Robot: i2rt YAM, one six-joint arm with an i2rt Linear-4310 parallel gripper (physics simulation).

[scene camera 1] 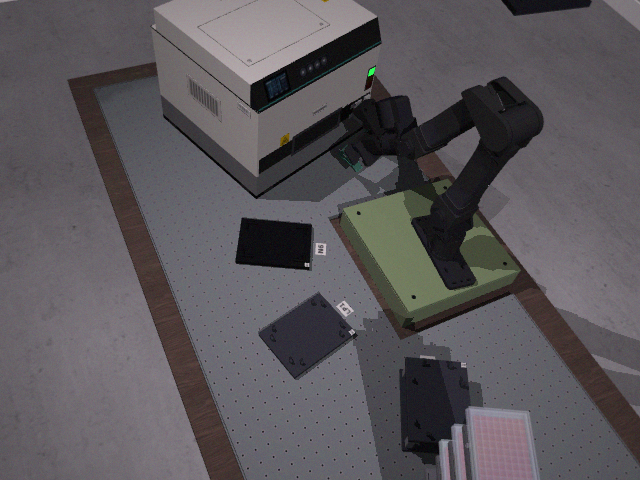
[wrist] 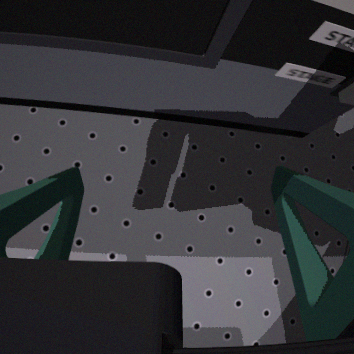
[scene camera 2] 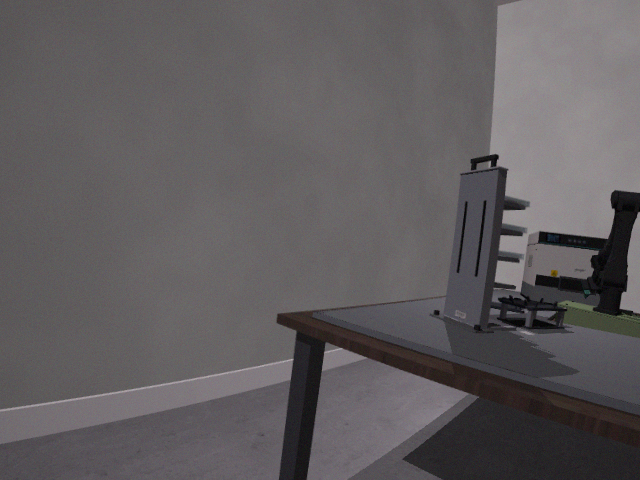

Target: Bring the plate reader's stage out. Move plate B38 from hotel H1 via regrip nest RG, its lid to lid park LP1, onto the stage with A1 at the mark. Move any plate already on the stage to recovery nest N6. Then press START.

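Places are measured from the arm's base along level axes (x ahead, y left, z up), in metres.
Where they show: gripper, fingertip midpoint: (scene camera 1: 352, 143) (wrist: 177, 177) (scene camera 2: 596, 296); arm's base, origin of the base link: (scene camera 1: 441, 251) (scene camera 2: 607, 312).
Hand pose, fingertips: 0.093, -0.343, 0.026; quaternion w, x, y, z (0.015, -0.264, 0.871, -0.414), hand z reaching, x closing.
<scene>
Each offset is from my fingertips to the centre of the thing, as dx, dy, dz. "spot": to the spot under its first point. Level surfaces: height alone.
The plate reader @(+0.166, -0.188, +0.092) (scene camera 1: 305, 111) (scene camera 2: 560, 260) stands at the mat's far end. Its front slot @(spot: +0.088, -0.027, +0.030) (scene camera 1: 316, 132) (wrist: 110, 20) is dark, and no stage shows outside it. My gripper (scene camera 1: 349, 158) (scene camera 2: 586, 290) (wrist: 177, 177) is open and empty, low before the reader's front. In the wrist view the STAGE label @(spot: -0.037, -0.088, +0.013) (wrist: 310, 75) lies ahead right, with the START label @(spot: -0.031, -0.085, +0.045) (wrist: 340, 36) cut by the edge; the buttons are not clear. Plates (scene camera 1: 501, 444) (scene camera 2: 514, 202) sit in the hotel @(+0.154, +0.869, +0.147) (scene camera 2: 473, 242); B38 cannot be told. Nest N6 @(+0.254, +0.199, -0.064) (scene camera 1: 273, 242) and lid park LP1 @(+0.253, +0.436, -0.063) (scene camera 1: 308, 335) hold no plate or lid.
A raised dark nest @(+0.070, +0.659, -0.035) (scene camera 1: 436, 403) (scene camera 2: 532, 304), its label unreadable, stands beside the hotel. The arm's green base (scene camera 1: 382, 242) (scene camera 2: 594, 318) is right of N6 in scene camera 1. A status light @(spot: -0.069, -0.103, +0.128) (scene camera 1: 371, 71) on the reader is green. The perforated mat @(dz -0.072) (scene camera 1: 206, 227) has a wooden border (scene camera 1: 142, 242).
</scene>
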